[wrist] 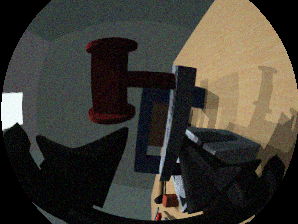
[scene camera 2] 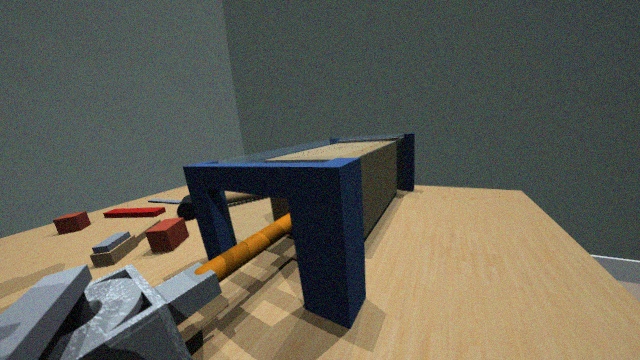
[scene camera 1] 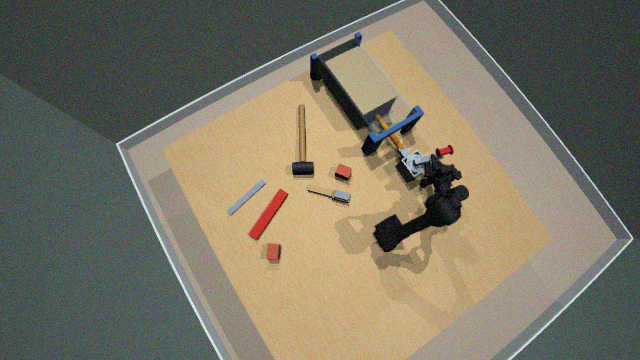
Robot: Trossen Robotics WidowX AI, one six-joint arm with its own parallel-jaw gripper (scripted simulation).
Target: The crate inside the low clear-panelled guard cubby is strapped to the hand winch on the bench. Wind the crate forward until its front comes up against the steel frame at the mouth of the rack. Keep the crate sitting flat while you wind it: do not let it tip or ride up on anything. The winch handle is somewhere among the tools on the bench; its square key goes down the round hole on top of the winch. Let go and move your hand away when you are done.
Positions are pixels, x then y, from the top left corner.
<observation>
A red block (scene camera 2: 165,236): 47 cm from the lens. A brush-like tool (scene camera 2: 108,252) is 52 cm from the lens. A blue frame (scene camera 2: 319,195) is 16 cm from the lens. The marked spots on the blue frame and the red block are 36 cm apart.
</observation>
